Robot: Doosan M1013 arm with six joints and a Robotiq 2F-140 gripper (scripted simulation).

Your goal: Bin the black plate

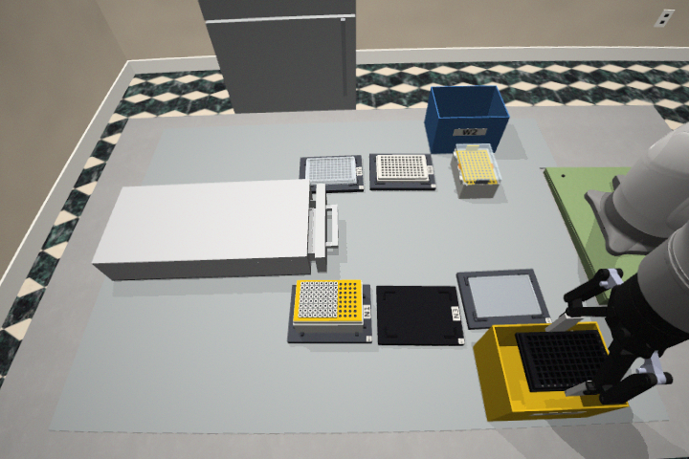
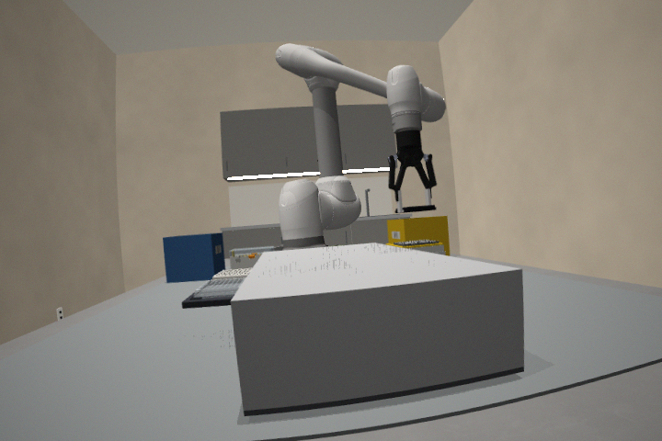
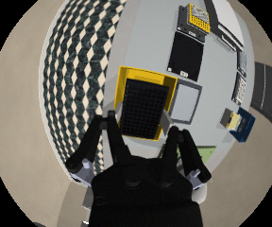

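My hand is 13 cm above the yellow bin W1. From my hand the other things lie so: pale lid (16 cm to the right, 15 cm below, 2 cm ahead); then black nest N3 (20 cm ahead, 16 cm below, 11 cm to the right); then black plate (2 cm below).
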